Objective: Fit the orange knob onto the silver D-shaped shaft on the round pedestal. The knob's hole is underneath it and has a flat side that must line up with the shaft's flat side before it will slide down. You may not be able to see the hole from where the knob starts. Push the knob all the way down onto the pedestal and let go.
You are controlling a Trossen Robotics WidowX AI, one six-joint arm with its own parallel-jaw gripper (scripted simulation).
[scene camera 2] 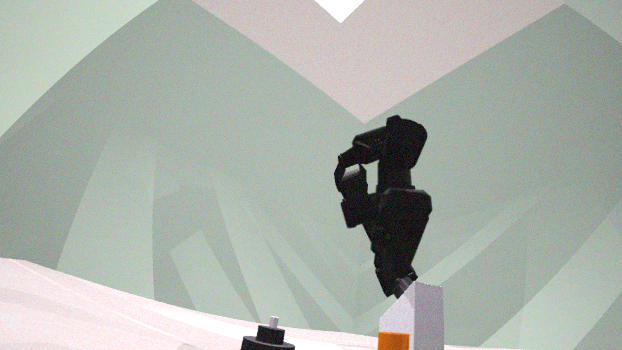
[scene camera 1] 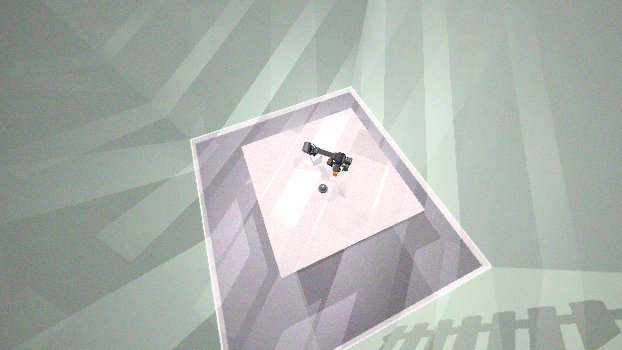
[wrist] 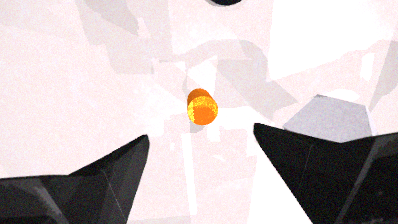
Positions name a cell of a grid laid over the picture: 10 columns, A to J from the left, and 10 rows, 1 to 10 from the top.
Note:
My gripper (scene camera 2: G9) is open, holding nothing. Further things: an orange knob (wrist: F5).
My gripper shows as well in the wrist view (wrist: F6).

